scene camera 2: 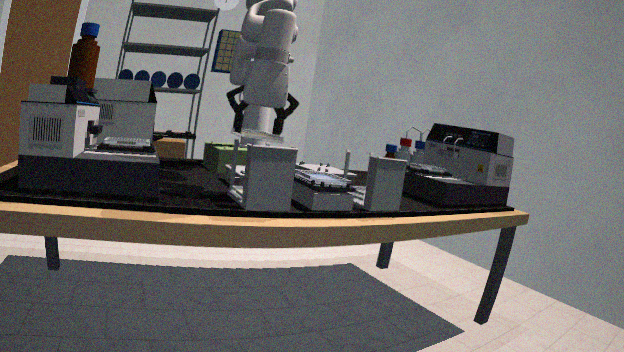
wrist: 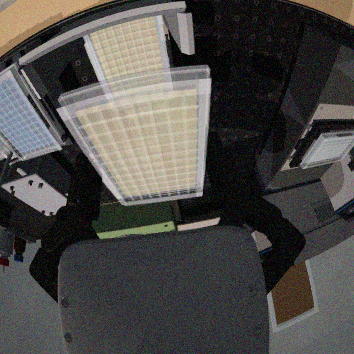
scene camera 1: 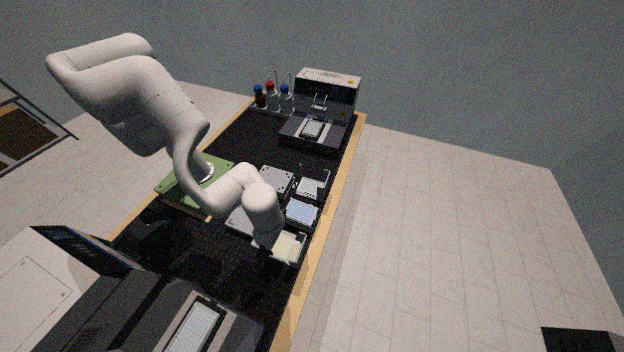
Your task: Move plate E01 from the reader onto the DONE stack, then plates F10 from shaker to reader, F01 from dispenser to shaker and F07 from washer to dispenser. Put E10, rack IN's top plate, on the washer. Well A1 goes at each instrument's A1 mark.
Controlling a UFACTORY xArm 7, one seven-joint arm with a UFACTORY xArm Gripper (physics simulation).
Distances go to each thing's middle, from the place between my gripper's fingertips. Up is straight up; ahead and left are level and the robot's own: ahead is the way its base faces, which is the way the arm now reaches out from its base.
The DONE rack (wrist: 43, 64) is 2 cm ahead of my hand, 1 cm to the left of it and 8 cm below it.
